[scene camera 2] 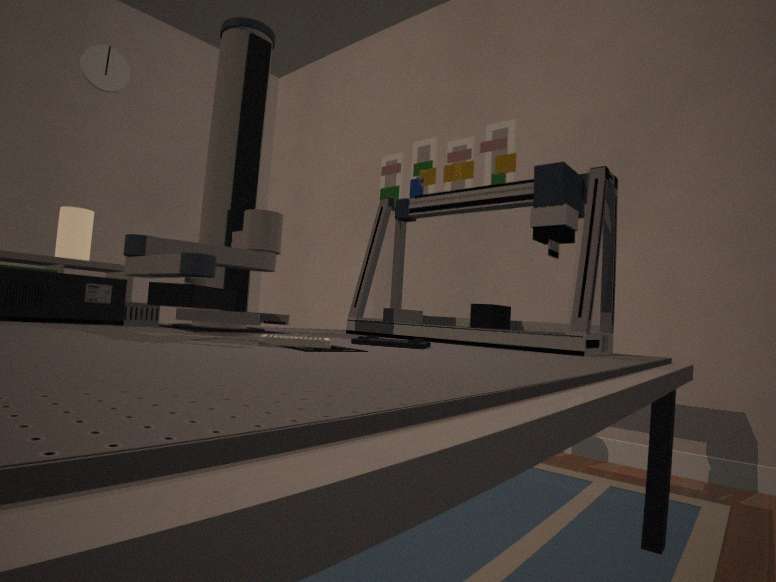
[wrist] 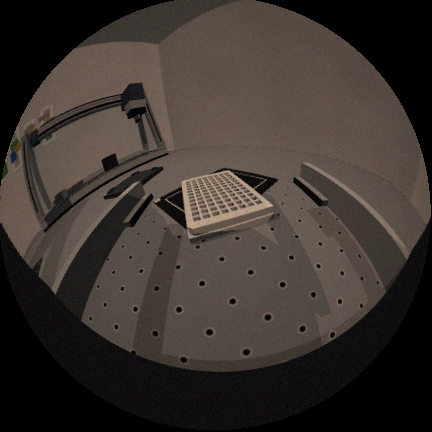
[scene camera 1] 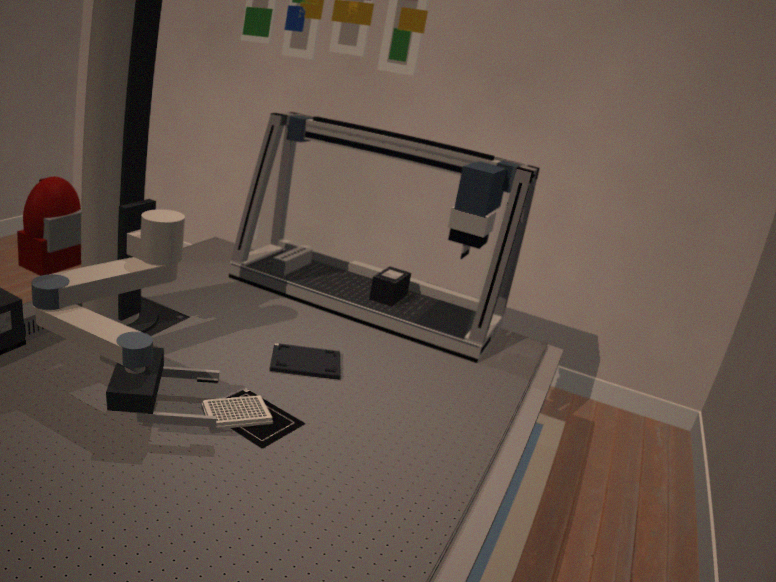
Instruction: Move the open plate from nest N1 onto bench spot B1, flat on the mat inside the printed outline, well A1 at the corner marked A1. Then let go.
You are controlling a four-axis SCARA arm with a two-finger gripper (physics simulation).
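Places are measured from the arm's base along level axes (x right, y ahead, z up), in metres.
Pixels of known places: gripper, fingertip midpoint: (scene camera 2: 275, 319) (wrist: 221, 176) (scene camera 1: 217, 397).
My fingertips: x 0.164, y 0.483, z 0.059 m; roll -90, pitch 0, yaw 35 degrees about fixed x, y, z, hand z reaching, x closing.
Note:
Behind a point stands the place of what it marks.
The open plate (scene camera 1: 237, 409) @[x 0.134, y 0.512, z 0.029 m] (scene camera 2: 295, 341) @[x 0.159, y 0.542, z 0.024 m] (wrist: 225, 202) @[x 0.162, y 0.488, z 0.029 m], pale with a grid of wells, lies low across one corner of the black mat (scene camera 1: 266, 432) @[x 0.145, y 0.590, z 0.015 m] (scene camera 2: 341, 349) @[x 0.102, y 0.601, z 0.015 m] (wrist: 252, 181) @[x 0.156, y 0.580, z 0.015 m]. It is turned relative to the printed outline, and part of it reaches past the mat onto the bench. A small white mark shows at one mat corner; the plate's well A1 cannot be told. My gripper (scene camera 1: 211, 398) @[x 0.164, y 0.483, z 0.059 m] (wrist: 221, 176) @[x 0.164, y 0.483, z 0.059 m] is open wide and empty, its fingers apart from the plate's sides in the wrist view. A dark flat block (scene camera 1: 305, 361) @[x -0.140, y 0.511, z 0.025 m] (scene camera 2: 390, 342) @[x -0.103, y 0.541, z 0.022 m] (wrist: 132, 184) with raised corners lies nearby; whether it is nest N1 is unclear.
A gantry frame (scene camera 1: 376, 323) @[x -0.450, y 0.554, z 0.029 m] (scene camera 2: 470, 199) @[x -0.623, y 0.410, z 0.479 m] stands at the back, with a tool head (scene camera 1: 479, 187) @[x -0.465, y 0.750, z 0.459 m] (scene camera 2: 554, 187) @[x -0.465, y 0.755, z 0.435 m] and a black box (scene camera 1: 389, 288) @[x -0.515, y 0.549, z 0.112 m] (scene camera 2: 490, 316) @[x -0.515, y 0.561, z 0.097 m] (wrist: 110, 161) @[x -0.515, y 0.528, z 0.097 m] on its deck. A dark instrument (scene camera 1: 9, 322) @[x 0.290, y -0.034, z 0.084 m] (scene camera 2: 50, 297) @[x 0.418, y -0.035, z 0.070 m] stands at the left. The bench edge runs along the right.

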